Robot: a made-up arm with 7 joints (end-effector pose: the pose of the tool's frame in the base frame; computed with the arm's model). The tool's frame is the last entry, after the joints.
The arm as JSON. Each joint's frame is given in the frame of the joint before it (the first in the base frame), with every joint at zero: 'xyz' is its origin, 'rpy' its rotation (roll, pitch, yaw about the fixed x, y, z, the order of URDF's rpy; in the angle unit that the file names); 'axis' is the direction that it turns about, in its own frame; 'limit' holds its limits. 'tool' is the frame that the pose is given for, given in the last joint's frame.
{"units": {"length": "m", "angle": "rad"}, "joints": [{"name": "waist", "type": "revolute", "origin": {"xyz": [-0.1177, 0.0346, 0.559], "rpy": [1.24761, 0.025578, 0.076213]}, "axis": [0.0, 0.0, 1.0], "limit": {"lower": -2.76, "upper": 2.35}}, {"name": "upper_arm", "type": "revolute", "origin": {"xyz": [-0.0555, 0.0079, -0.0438], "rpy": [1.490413, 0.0, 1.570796]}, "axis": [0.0, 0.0, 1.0], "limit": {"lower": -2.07, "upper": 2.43}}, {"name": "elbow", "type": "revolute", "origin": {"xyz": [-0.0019, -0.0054, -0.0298], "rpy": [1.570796, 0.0, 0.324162]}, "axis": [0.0, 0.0, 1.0], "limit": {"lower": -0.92, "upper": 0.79}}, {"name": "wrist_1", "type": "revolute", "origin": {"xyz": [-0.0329, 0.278, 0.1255], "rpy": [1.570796, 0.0, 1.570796]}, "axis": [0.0, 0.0, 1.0], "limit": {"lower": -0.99, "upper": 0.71}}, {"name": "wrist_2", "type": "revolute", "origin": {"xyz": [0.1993, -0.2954, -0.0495], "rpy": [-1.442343, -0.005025, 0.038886]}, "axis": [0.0, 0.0, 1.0], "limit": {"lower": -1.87, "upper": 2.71}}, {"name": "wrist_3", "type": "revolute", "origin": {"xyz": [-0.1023, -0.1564, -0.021], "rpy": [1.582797, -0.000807, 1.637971]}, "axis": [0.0, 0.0, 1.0], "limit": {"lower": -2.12, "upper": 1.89}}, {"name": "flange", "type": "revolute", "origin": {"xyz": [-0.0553, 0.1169, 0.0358], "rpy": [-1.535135, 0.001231, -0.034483]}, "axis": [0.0, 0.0, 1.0], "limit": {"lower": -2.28, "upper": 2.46}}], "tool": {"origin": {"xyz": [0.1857, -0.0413, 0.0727], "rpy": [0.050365, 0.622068, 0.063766]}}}
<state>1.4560 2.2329 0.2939 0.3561 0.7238 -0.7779 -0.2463</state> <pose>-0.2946 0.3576 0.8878 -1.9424 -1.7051 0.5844</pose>
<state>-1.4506 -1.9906 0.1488 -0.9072 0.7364 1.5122 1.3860</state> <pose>0.1384 0.3435 0.3103 -0.6874 -2.6082 -1.1448</pose>
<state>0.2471 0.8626 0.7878 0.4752 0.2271 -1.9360 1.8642</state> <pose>0.0746 0.2015 0.2394 1.1178 -1.8592 -0.1635</pose>
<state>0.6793 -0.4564 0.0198 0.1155 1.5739 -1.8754 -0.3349</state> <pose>0.2997 -0.1804 0.8389 1.6373 -0.6010 0.1385</pose>
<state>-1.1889 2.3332 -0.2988 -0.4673 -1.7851 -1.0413 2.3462</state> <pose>0.1642 0.0341 0.2355 2.2499 -0.2027 0.8336</pose>
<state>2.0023 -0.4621 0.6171 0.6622 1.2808 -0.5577 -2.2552</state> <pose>0.0832 0.5145 1.0004 -2.4315 -0.9886 -0.6665</pose>
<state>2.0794 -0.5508 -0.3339 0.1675 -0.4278 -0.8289 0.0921</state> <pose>-0.3492 0.0254 0.9447 -0.6530 0.0288 -1.5688</pose>
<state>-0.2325 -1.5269 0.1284 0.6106 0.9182 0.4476 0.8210</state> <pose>0.3002 0.1388 0.3191 -0.6014 -1.9028 -0.4589</pose>
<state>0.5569 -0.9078 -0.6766 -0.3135 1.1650 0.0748 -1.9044</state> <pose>0.0762 0.3508 1.1421 -1.7259 0.2295 -1.1029</pose>
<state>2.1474 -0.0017 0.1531 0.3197 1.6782 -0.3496 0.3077</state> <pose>-0.3044 0.1514 0.9143 2.2777 -1.9355 0.2382</pose>
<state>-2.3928 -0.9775 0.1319 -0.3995 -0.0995 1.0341 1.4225</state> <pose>-0.0286 0.0679 0.3312 -1.7616 -1.0117 -0.9771</pose>
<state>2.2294 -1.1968 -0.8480 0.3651 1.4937 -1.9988 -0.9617</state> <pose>-0.6879 0.1726 0.6836 0.4892 -1.3544 1.7640</pose>
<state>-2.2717 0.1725 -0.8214 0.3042 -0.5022 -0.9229 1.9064</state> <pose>-0.1739 -0.0684 0.3851 -1.0057 -1.5088 -0.5938</pose>
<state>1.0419 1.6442 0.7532 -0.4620 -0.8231 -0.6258 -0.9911</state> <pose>0.0122 0.4213 0.6505 -0.9922 0.1907 0.3146</pose>
